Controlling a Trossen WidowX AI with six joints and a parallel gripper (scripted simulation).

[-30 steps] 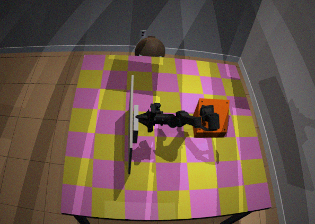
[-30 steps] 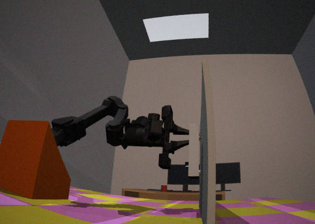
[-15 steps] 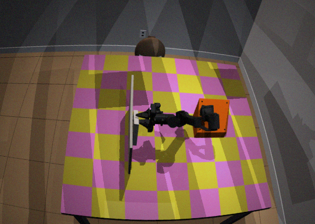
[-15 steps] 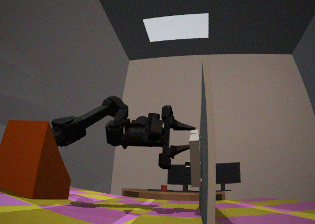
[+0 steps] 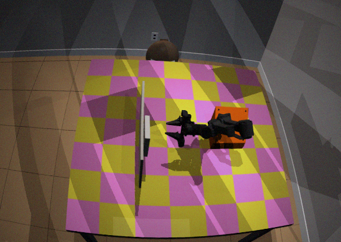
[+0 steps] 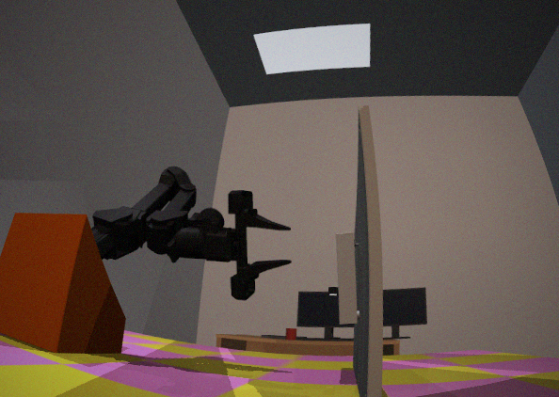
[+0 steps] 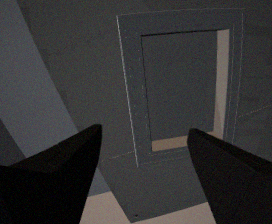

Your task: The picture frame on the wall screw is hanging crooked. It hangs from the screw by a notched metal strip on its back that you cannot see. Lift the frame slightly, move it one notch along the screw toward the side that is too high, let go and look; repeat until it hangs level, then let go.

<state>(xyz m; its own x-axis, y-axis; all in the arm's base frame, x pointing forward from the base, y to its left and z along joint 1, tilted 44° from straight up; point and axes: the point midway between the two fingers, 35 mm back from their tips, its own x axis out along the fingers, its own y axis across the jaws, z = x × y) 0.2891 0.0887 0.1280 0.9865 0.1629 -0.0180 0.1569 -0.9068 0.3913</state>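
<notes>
My gripper tip is now 10 cm short of the picture frame, 5 cm above it and 3 cm to the right of it. From my gripper tip the other things lie so: thin upright wall panel (11 cm ahead, 6 cm below, 2 cm to the left).
</notes>
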